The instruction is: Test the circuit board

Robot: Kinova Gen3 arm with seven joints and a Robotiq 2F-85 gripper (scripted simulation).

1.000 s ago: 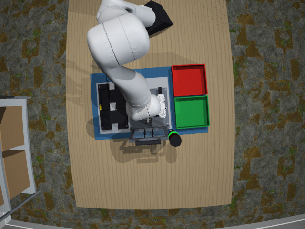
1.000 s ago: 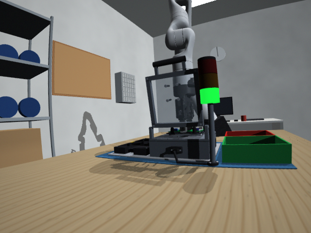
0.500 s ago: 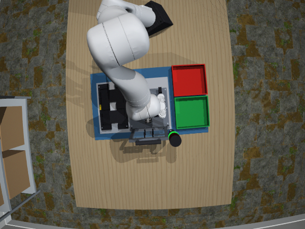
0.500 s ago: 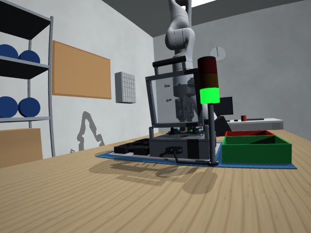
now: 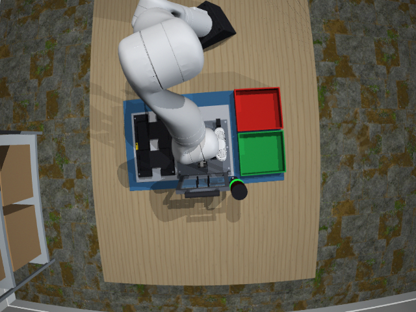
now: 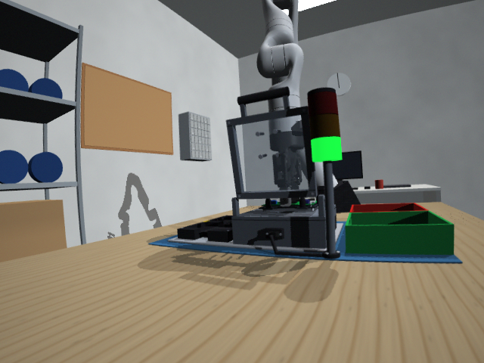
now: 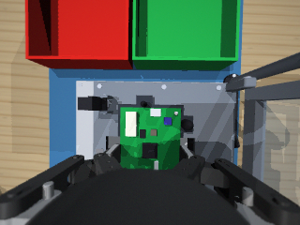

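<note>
Right now my hand is 1 cm above the green circuit board. Round my hand: black hook 6 cm to the left, 6 cm behind, 1 cm above; clear lid 12 cm ahead, 10 cm above; green bin 20 cm to the left, 7 cm below, 4 cm ahead.
</note>
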